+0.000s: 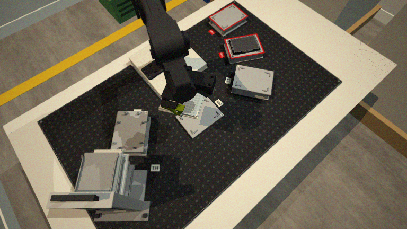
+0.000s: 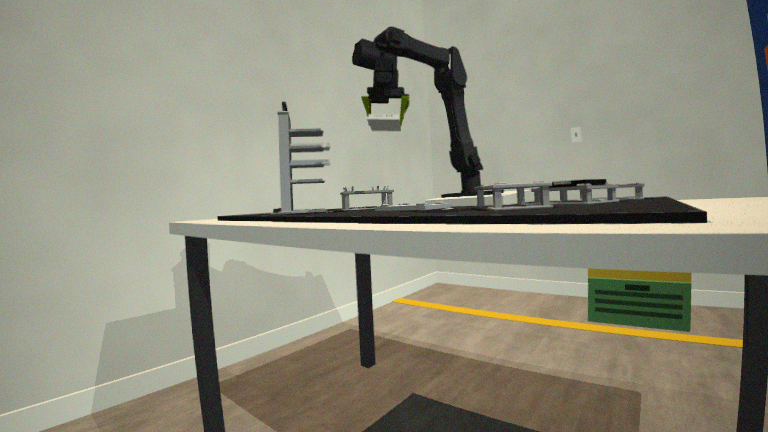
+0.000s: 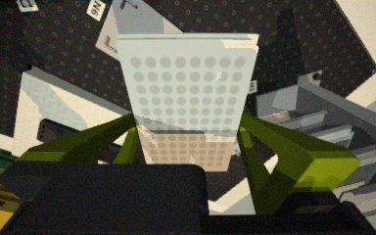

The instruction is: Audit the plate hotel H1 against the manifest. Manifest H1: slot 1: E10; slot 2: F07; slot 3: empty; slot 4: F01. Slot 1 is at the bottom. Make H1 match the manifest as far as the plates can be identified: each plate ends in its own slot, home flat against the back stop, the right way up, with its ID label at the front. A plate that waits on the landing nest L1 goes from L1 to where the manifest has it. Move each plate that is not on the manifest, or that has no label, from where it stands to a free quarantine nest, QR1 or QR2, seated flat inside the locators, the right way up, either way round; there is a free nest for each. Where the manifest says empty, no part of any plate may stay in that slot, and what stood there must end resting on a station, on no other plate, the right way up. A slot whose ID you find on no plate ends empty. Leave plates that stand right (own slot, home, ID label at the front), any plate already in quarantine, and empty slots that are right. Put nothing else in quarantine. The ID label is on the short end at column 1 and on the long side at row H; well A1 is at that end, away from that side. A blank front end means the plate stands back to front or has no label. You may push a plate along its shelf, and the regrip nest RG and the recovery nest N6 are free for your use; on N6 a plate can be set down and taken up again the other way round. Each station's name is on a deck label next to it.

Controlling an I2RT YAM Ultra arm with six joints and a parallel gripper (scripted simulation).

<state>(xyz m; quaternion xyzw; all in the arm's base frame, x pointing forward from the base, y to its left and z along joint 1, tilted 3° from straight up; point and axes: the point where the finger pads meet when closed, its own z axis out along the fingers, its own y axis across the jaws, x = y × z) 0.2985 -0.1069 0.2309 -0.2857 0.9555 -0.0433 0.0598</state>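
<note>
My gripper is now 1 cm past the recovery nest N6, 7 cm to the right of it and 24 cm above it. Round my hand: regrip nest 12 cm behind, 18 cm to the right, 19 cm below; then A1 mark 5 cm ahead, 15 cm to the left, 23 cm below; then white well plate right at my hand.
</note>
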